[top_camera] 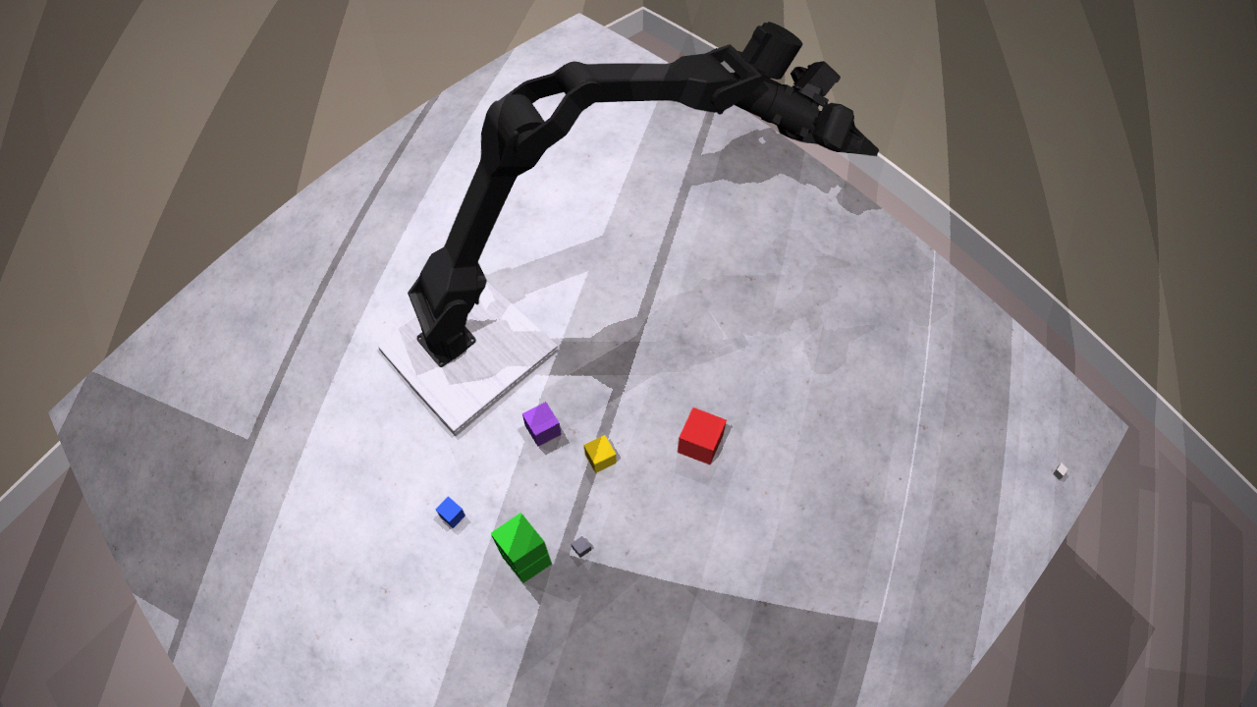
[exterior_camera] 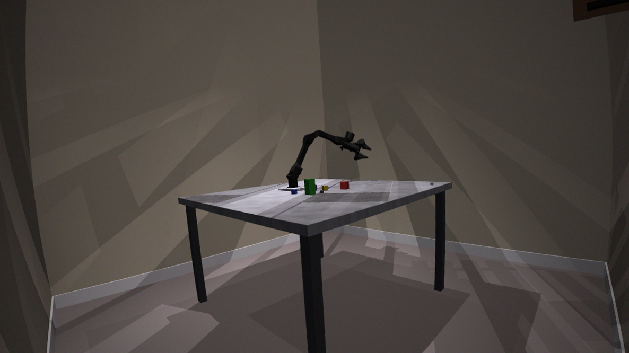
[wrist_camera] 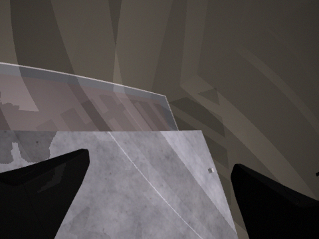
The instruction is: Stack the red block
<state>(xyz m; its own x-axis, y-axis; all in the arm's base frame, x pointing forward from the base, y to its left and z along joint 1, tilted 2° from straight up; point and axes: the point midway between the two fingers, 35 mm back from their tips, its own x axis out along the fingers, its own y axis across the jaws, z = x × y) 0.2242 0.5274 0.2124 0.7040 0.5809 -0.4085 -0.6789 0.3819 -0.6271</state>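
My gripper tip is now 90 mm short of the red block, 390 mm to the left of it and 190 mm above it. The rest, counted from my gripper tip: purple cube 50 mm behind, 530 mm to the right, 200 mm below; yellow cube 20 mm ahead, 500 mm to the right, 200 mm below; small grey cube 100 mm ahead, 600 mm to the right, 200 mm below.
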